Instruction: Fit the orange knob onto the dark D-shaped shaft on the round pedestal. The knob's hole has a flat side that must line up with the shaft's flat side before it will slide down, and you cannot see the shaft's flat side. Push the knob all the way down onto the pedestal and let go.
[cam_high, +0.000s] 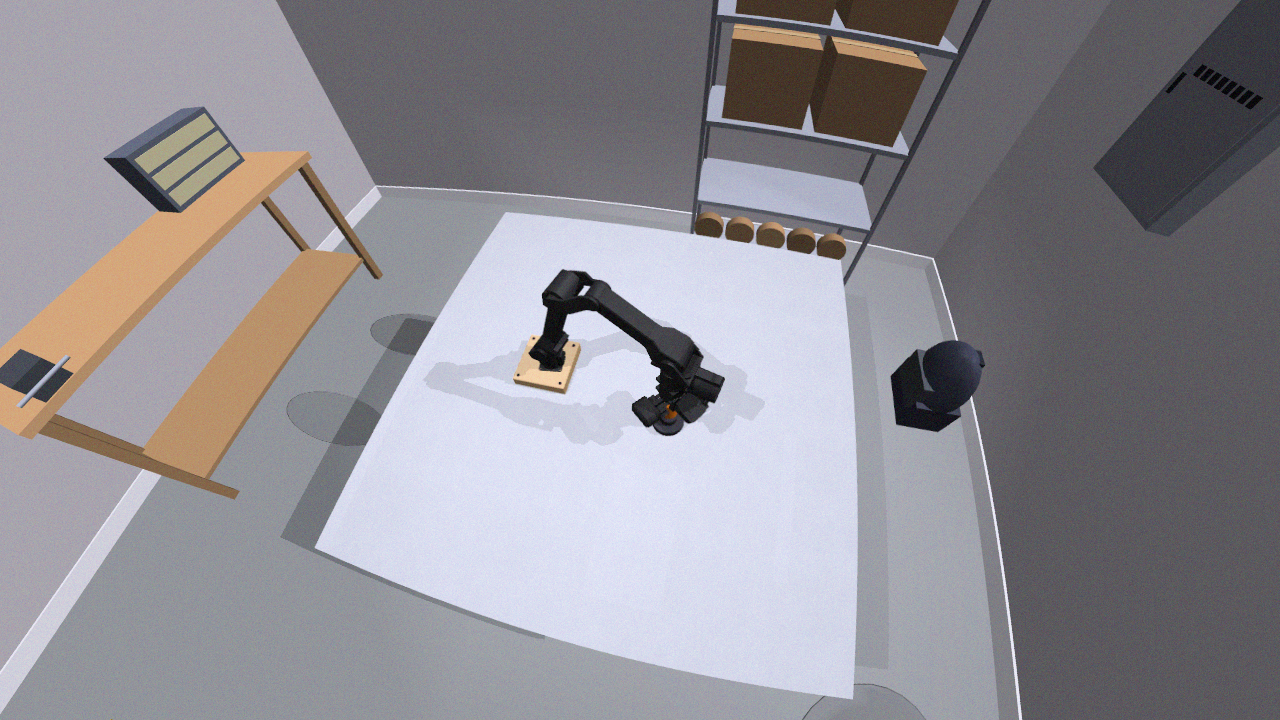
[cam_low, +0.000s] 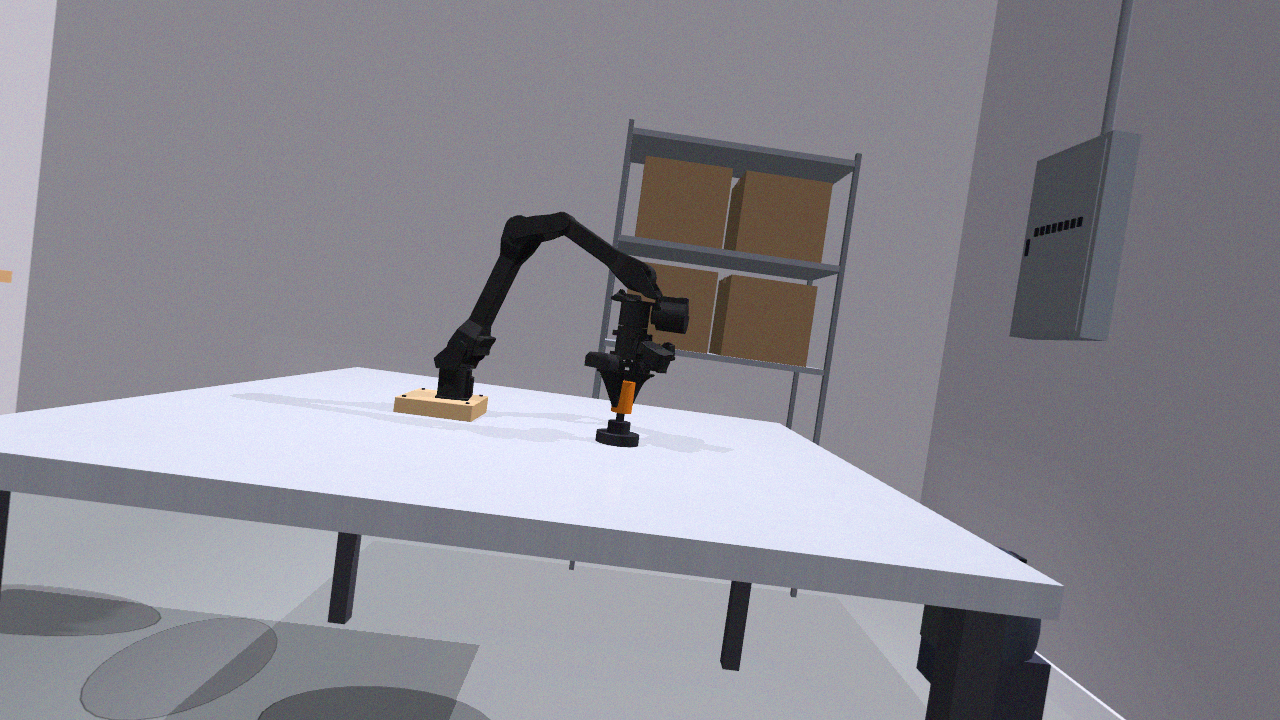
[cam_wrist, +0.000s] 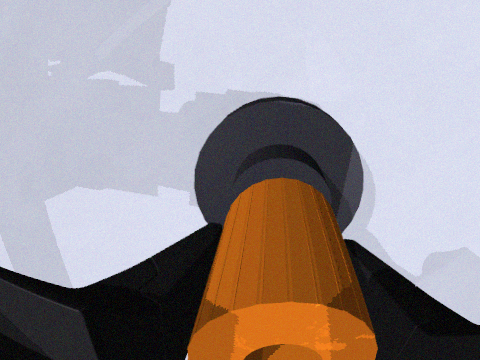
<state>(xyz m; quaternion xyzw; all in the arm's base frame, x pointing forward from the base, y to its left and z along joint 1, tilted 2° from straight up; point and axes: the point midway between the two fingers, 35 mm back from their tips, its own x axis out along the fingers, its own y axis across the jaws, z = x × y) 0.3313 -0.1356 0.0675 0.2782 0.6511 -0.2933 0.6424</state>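
Now: the orange knob 2 cm above my gripper tip. The rest, counted from my gripper tip: dark round pedestal (4 cm below).
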